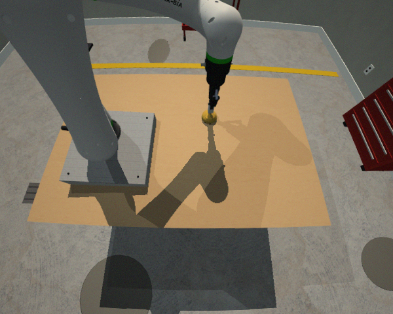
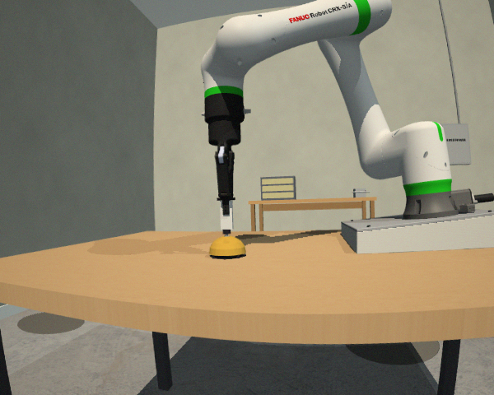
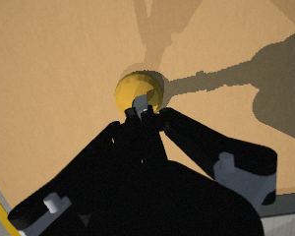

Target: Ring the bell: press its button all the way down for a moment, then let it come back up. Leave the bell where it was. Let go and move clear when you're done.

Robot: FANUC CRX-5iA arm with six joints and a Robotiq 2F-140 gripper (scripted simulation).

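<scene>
My hand is 40 mm above the black bell button and 10 mm to the right of it. Round my hand: yellow dome bell 60 mm below, 10 mm to the left.
</scene>
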